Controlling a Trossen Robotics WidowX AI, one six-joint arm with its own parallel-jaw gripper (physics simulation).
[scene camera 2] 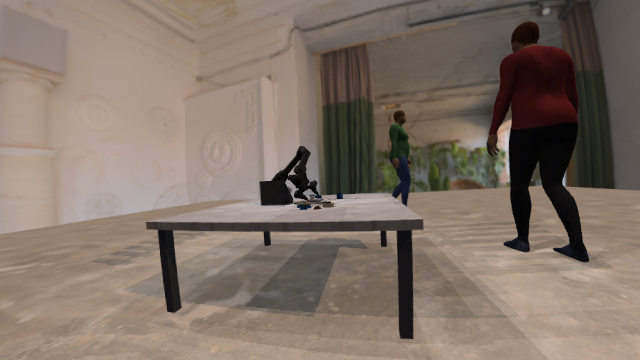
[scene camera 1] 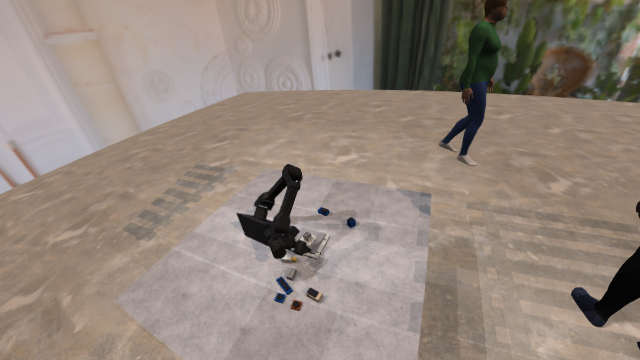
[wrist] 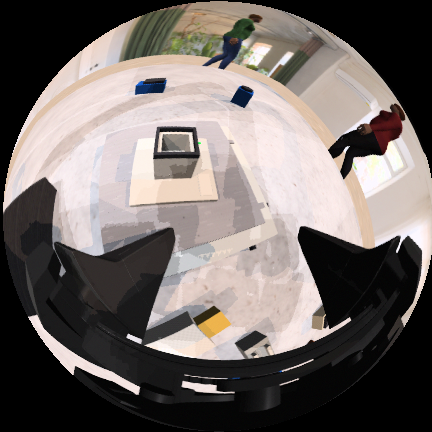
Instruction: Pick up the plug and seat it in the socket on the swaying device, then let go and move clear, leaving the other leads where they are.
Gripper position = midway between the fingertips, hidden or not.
The gripper [wrist: 238, 233] is open, holding nothing. Also in view: a plug [wrist: 185, 335]. A grey plug [wrist: 255, 344] rests on the table.
